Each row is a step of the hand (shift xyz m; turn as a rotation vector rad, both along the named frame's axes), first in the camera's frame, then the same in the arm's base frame.
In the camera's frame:
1: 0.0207 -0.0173 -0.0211 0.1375 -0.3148 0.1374
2: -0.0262 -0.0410 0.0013 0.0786 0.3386 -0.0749
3: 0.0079 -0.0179 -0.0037 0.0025 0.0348 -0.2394
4: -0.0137 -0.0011 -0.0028 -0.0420 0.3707 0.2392
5: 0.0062 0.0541 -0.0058 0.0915 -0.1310 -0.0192
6: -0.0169 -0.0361 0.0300 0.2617 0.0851 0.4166
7: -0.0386 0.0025 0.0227 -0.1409 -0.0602 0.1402
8: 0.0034 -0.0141 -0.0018 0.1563 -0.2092 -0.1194
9: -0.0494 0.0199 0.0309 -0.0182 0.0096 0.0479
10: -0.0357 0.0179 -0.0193 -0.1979 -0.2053 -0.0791
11: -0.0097 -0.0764 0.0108 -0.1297 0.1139 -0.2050
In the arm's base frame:
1: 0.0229 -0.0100 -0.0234 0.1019 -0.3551 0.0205
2: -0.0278 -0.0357 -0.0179 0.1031 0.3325 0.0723
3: 0.0076 -0.0159 -0.0093 0.0399 0.1221 -0.2050
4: -0.0132 0.0014 -0.0047 -0.0619 0.2552 0.3570
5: 0.0093 0.0514 0.0164 0.0878 -0.1222 -0.0570
6: -0.0227 -0.0429 0.0114 0.1994 -0.1041 0.4457
7: -0.0414 -0.0025 0.0170 -0.1628 -0.0947 0.0875
8: 0.0030 -0.0126 -0.0067 0.1636 -0.1627 -0.1709
9: -0.0526 0.0114 0.0299 -0.0248 -0.0075 0.0453
10: -0.0316 0.0272 -0.0151 -0.1922 -0.1401 -0.1761
11: -0.0144 -0.0735 -0.0209 -0.0925 0.1948 -0.1591

